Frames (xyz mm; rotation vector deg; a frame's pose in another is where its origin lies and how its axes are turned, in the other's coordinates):
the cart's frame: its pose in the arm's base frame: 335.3 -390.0 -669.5 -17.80 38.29 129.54
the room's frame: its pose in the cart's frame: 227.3 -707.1 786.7 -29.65 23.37 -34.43
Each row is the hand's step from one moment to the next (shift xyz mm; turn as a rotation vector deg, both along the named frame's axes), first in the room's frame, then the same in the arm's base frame.
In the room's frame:
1: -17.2 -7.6 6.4 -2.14 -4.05 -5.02
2: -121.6 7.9 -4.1 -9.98 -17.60 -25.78
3: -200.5 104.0 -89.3 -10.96 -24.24 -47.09
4: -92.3 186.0 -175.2 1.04 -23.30 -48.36
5: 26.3 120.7 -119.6 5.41 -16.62 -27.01
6: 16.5 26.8 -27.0 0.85 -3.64 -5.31
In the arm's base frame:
1: 3.3 -4.9 18.9 6.40 -2.28 0.15
2: 4.6 -90.7 81.3 30.26 -12.54 -1.18
3: -14.5 -237.1 50.8 48.50 -21.57 -10.39
4: -34.9 -246.7 -108.3 47.70 -14.34 -20.06
5: -25.0 -103.2 -135.2 29.17 -2.94 -13.26
6: -6.0 -15.7 -37.9 6.04 -0.55 -2.31

